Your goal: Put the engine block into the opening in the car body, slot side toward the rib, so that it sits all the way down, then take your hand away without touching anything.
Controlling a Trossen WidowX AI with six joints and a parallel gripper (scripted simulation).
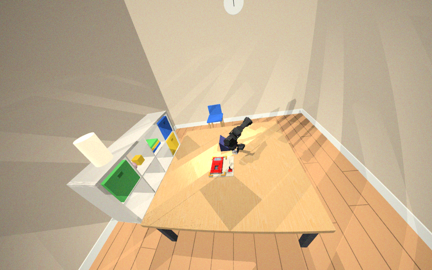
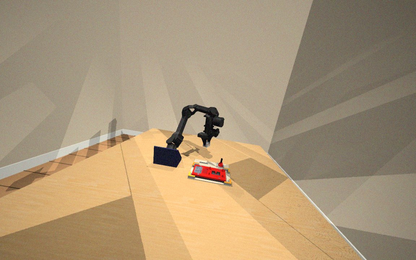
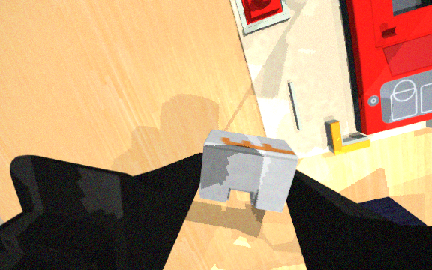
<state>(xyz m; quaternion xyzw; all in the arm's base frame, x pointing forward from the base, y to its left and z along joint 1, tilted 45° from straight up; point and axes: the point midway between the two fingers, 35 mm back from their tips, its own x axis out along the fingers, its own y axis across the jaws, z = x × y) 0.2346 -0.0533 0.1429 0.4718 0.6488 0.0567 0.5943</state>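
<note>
My gripper tip is right at the grey engine block.
</note>
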